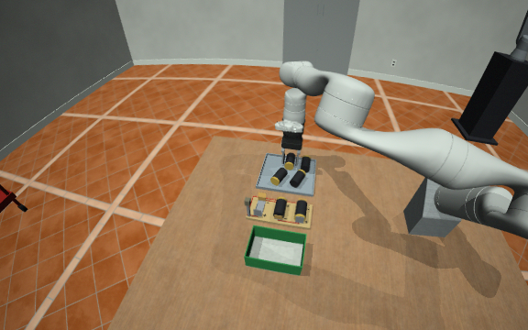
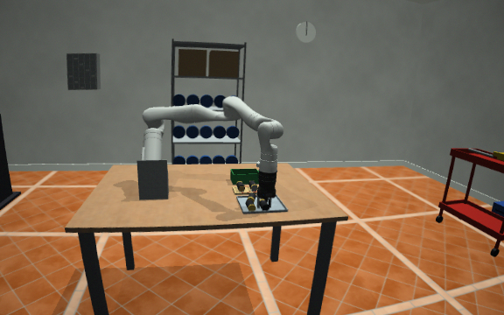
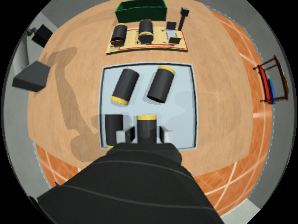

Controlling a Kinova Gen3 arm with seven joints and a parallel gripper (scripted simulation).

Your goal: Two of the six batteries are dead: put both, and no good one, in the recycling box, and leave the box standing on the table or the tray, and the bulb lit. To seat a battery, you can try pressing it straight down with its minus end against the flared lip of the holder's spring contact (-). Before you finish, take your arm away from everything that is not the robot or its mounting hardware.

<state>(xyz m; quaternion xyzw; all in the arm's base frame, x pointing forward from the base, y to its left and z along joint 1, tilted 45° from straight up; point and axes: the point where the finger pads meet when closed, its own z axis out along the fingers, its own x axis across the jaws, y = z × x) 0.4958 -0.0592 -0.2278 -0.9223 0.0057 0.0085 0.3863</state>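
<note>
Right now the grey tray is 50 mm to the left of my hand and 20 mm below it. The rest, counted from my hand: green recycling box: 10 mm behind, 370 mm to the left, 10 mm below.
</note>
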